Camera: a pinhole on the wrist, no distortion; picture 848 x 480 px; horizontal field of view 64.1 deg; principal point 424.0 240.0 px. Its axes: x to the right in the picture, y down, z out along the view. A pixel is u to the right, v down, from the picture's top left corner.
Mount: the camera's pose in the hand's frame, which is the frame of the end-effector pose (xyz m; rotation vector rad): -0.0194 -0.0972 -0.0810 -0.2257 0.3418 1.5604
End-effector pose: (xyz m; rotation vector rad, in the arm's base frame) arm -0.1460 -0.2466 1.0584 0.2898 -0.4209 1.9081
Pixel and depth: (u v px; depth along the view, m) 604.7 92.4 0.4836
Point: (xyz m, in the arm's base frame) -0.3687 -0.3455 1.3622
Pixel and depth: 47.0 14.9 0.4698
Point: -0.0446 -0.2250 1.5513
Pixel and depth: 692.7 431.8 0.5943
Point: -0.4019 -0.6538 1.3135
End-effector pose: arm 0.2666 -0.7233 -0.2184 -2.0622 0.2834 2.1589
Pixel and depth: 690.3 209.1 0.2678
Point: 0.1169 -0.7863 -0.2187
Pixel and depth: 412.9 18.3 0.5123
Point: -0.1363 -0.7111 -0.3835
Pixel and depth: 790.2 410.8 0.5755
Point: -0.1658 -1.0234 -0.0585
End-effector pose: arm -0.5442 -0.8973 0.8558 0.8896 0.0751 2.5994
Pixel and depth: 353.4 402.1 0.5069
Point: -0.2295 -0.9982 1.1360
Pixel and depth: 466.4 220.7 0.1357
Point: -0.5001 -0.8647 0.8788
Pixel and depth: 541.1 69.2 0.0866
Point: -0.5362 -0.8451 0.8457
